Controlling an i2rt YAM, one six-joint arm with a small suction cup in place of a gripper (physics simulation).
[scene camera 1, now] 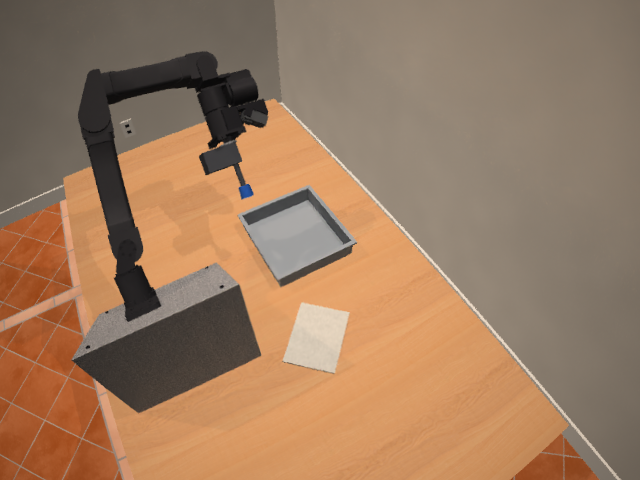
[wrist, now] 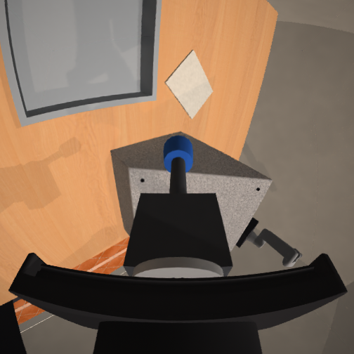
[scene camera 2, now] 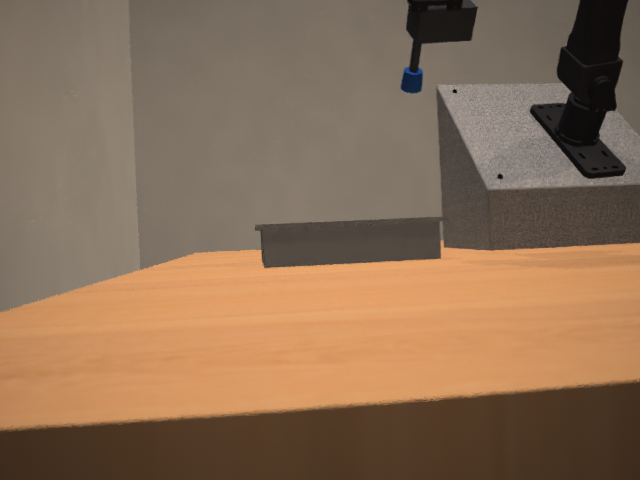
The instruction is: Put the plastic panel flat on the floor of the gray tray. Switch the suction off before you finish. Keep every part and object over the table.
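Frame: origin at the arm's base, x ahead, y left, z up, level; metres.
Seen in the pictures: end effector, tool point: (scene camera 1: 247,197) (scene camera 2: 411,88); arm's base, origin of the base link: (scene camera 1: 142,304) (scene camera 2: 574,140).
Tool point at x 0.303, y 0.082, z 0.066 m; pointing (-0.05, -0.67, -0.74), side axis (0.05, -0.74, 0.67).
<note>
Offsets run from my tool point to a thing's top centre. Level surfaces: height alone.
The plastic panel {dz -0.229, dx +0.003, dy -0.264 m} (scene camera 1: 316,338) (wrist: 190,85) is a thin cream-white rectangle lying flat on the table, beside the tray and apart from it. It does not show in scene camera 2. The gray tray {dz -0.185, dx +0.115, dy +0.009 m} (scene camera 1: 299,237) (scene camera 2: 351,243) (wrist: 75,50) is square and shallow with low walls, and stands upright on the table with a bare floor. My gripper (scene camera 1: 246,192) (scene camera 2: 412,81) (wrist: 178,152), a blue suction cup on a thin dark rod, is open and hangs in the air well above table height. Nothing is on the cup, and it is well apart from the panel.
A gray speckled block (scene camera 1: 191,346) (scene camera 2: 563,217) (wrist: 235,200) carries the arm's base and stands near the panel and the tray. The wooden table {dz -0.235 m} (scene camera 1: 413,361) (scene camera 2: 310,330) (wrist: 240,50) meets a wall along one long side. Orange floor tiles (scene camera 1: 46,413) lie beyond the opposite edge.
</note>
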